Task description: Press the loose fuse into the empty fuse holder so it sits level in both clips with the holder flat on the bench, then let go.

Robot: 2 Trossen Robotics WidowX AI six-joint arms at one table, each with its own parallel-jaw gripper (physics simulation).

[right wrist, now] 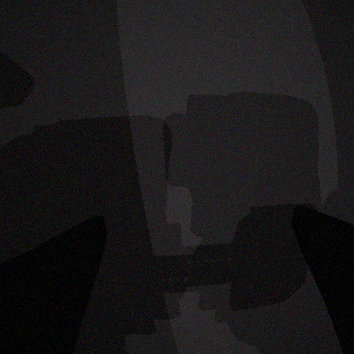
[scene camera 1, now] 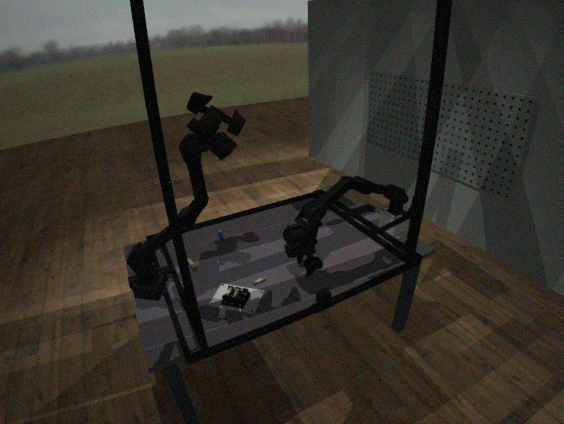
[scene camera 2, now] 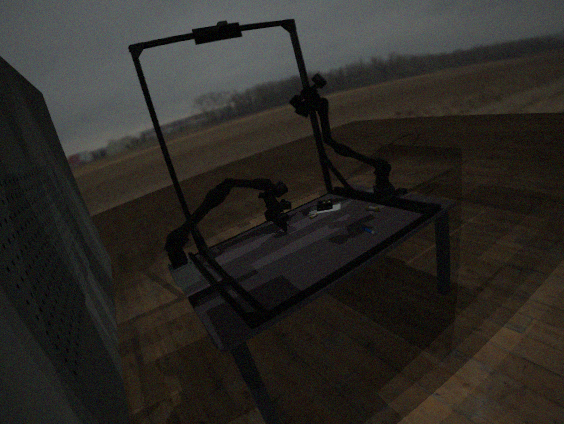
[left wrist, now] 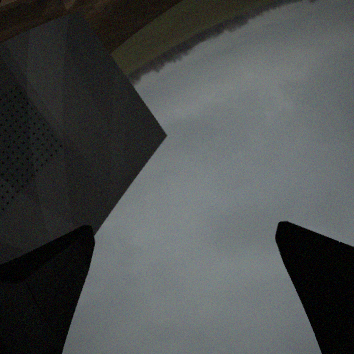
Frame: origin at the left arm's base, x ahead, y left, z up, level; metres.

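Seen in the pictures: left gripper, between the fingertips: [scene camera 1: 223, 103] [scene camera 2: 306, 88] [left wrist: 187, 235]; right gripper, between the fingertips: [right wrist: 201, 222] [scene camera 1: 303, 269] [scene camera 2: 282, 229]; left arm's base, origin of its link: [scene camera 1: 149, 280] [scene camera 2: 383, 186]; right arm's base, origin of its link: [scene camera 1: 395, 211] [scene camera 2: 179, 263].
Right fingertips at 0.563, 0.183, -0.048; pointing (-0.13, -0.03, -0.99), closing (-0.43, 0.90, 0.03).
Pixels of each thing's top centre, then the offset from my right fingertips to it, as dx, dy, dz.
- black fuse holder, centre of its top: [scene camera 1: 235, 290] [scene camera 2: 323, 202] -0.227, -0.180, +0.031
- small blue cylinder, centre of its top: [scene camera 2: 364, 227] [scene camera 1: 222, 237] -0.385, +0.187, +0.009
The black fuse holder [scene camera 1: 236, 297] [scene camera 2: 325, 204] sits on a white plate [scene camera 1: 256, 294] [scene camera 2: 336, 206]; pale fuses show among its clips, details too small to tell. A yellowish fuse [scene camera 1: 259, 281] [scene camera 2: 313, 215] lies beside the plate. Another yellowish fuse [scene camera 1: 193, 265] [scene camera 2: 372, 208] lies near the left arm's base. I cannot tell which is the loose one. My left gripper [scene camera 1: 220, 111] [left wrist: 187, 235] is open and empty, raised high above the table and pointing upward. My right gripper [scene camera 1: 306, 267] [right wrist: 201, 222] is open and empty, low over the table, to the right of the plate in scene camera 1.
A small blue cylinder [scene camera 1: 221, 236] [scene camera 2: 369, 230] is on the table away from the plate. Black frame posts [scene camera 1: 151, 105] [scene camera 1: 431, 120] rise from the table's sides. A small black block [scene camera 1: 323, 297] sits at the near rail in scene camera 1. Dark shadows cross the tabletop.
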